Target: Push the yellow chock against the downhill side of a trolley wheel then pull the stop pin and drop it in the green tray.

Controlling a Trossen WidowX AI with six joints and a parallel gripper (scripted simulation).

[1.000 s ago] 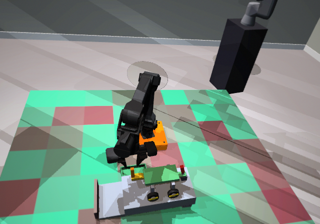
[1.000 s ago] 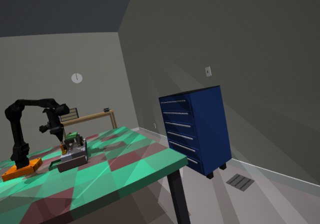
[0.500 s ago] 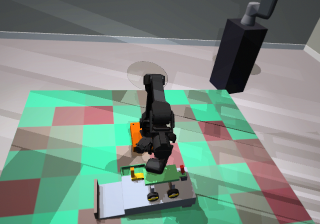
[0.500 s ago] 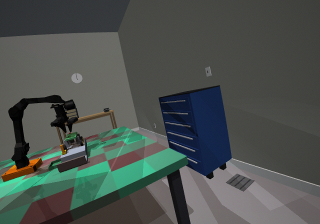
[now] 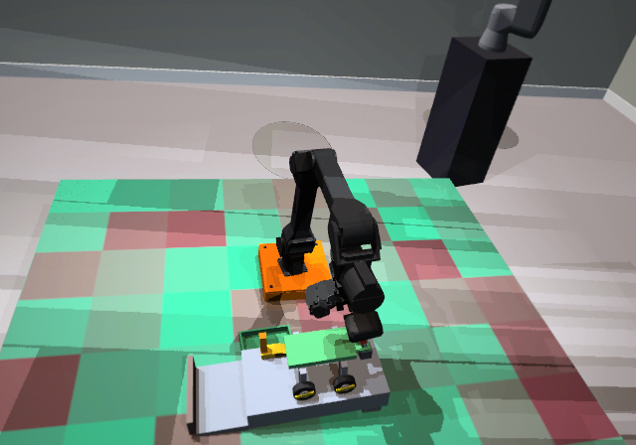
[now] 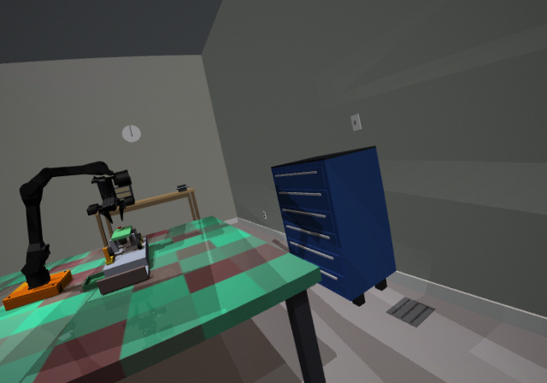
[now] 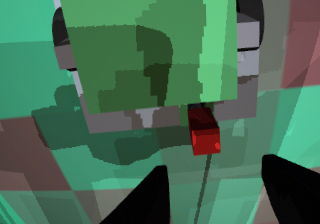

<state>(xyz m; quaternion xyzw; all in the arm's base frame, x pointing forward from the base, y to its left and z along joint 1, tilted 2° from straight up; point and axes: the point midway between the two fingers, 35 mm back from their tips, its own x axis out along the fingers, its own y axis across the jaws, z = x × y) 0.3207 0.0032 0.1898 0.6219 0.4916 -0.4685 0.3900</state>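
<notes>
Right now my gripper tip is 6 cm above the red-headed stop pin and 2 cm to the right of it. The rest, counted from my gripper tip: grey ramp: 15 cm below, 8 cm to the right; then trolley: 8 cm to the right, 8 cm below; then yellow chock: 15 cm to the right, 11 cm below, 7 cm behind.
</notes>
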